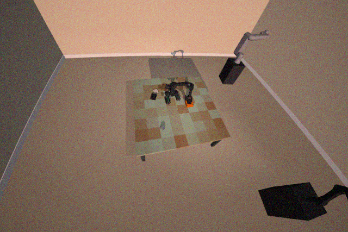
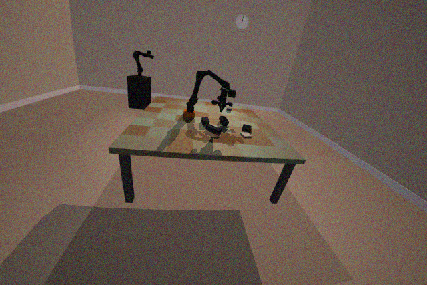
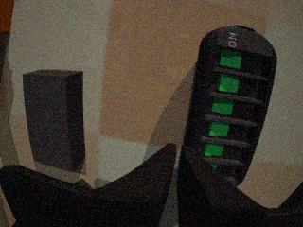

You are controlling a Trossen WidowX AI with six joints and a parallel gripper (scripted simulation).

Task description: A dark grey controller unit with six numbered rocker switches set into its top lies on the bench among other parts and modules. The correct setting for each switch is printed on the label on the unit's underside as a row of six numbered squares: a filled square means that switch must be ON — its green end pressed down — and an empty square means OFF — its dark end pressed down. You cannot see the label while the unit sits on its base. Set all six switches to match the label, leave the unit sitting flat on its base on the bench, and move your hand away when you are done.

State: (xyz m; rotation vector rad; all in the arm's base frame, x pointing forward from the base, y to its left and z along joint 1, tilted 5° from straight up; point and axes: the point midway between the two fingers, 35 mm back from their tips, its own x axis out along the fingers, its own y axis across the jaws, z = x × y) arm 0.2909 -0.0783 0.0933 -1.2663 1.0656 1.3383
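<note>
The dark bar is 20 cm to the right of my gripper tip, 9 cm below it and 5 cm behind it. From my gripper tip the other things lie so: grey part 48 cm to the left, 15 cm ahead, 9 cm below; white piece 23 cm ahead, 20 cm to the right, 10 cm below; black box 26 cm ahead, 10 cm below, 7 cm to the right.
</note>
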